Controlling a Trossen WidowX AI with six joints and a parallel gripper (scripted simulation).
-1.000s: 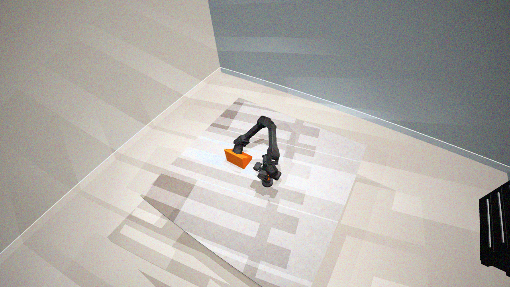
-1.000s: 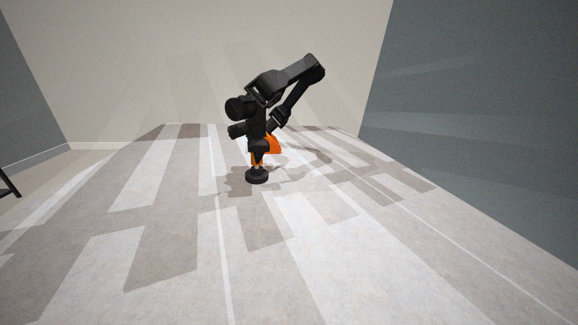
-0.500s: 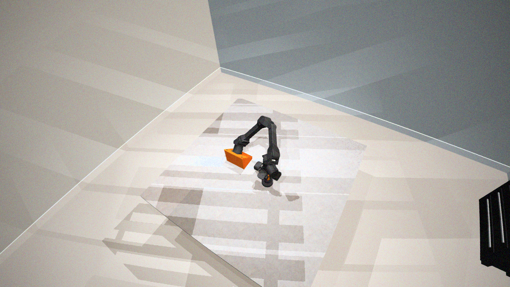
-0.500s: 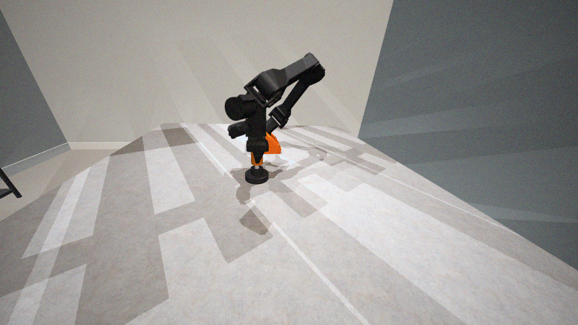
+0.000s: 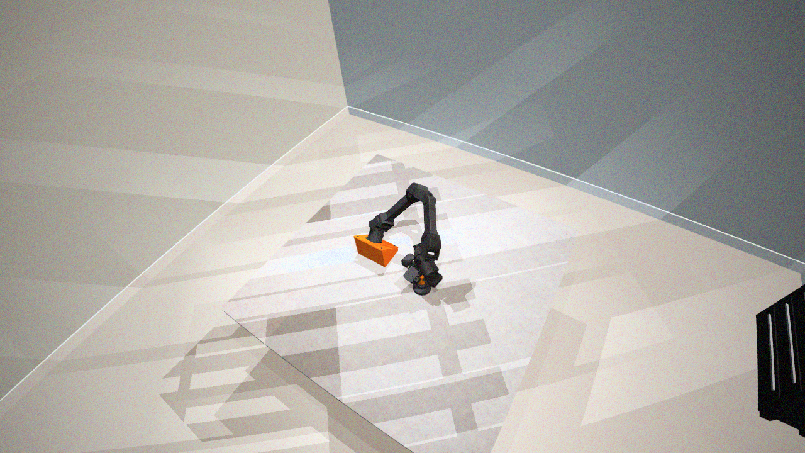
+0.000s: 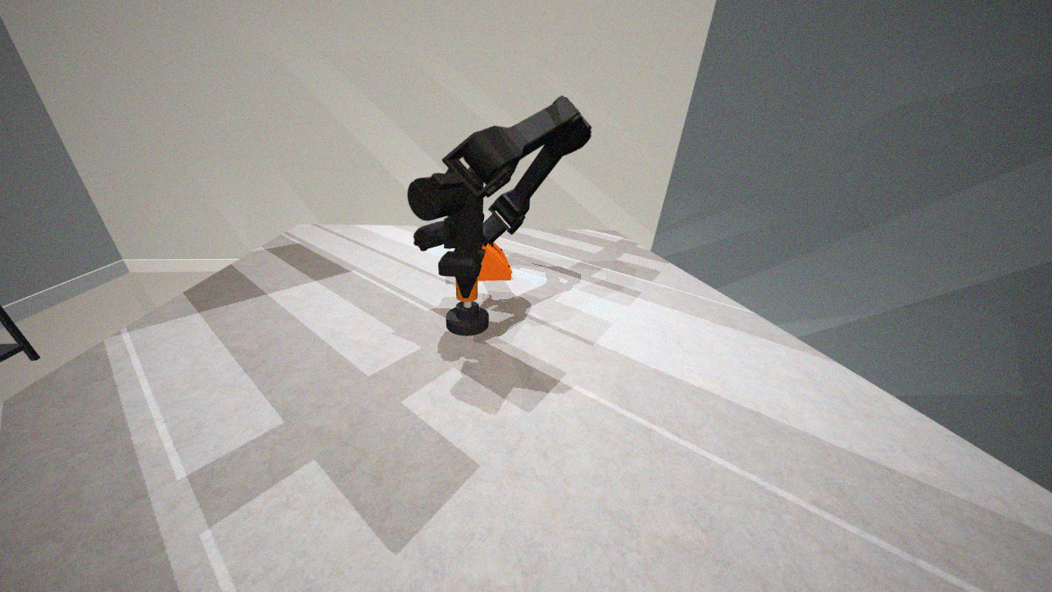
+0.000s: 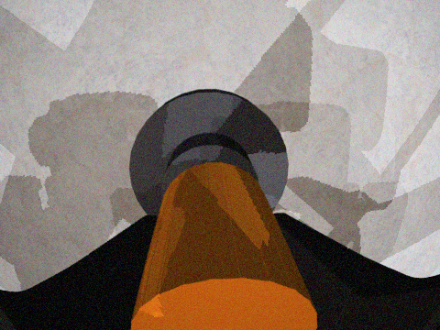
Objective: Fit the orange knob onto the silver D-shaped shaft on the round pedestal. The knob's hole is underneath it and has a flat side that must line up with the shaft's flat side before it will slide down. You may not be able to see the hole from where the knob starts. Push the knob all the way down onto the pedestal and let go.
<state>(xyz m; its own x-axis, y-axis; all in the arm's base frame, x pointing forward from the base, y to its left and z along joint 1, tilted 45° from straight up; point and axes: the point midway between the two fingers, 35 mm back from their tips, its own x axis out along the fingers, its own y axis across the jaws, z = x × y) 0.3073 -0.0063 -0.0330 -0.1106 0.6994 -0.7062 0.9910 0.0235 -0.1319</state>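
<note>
My gripper tip is now 3 cm below the orange knob. Also, from my gripper tip: round dark pedestal (4 cm below).
</note>
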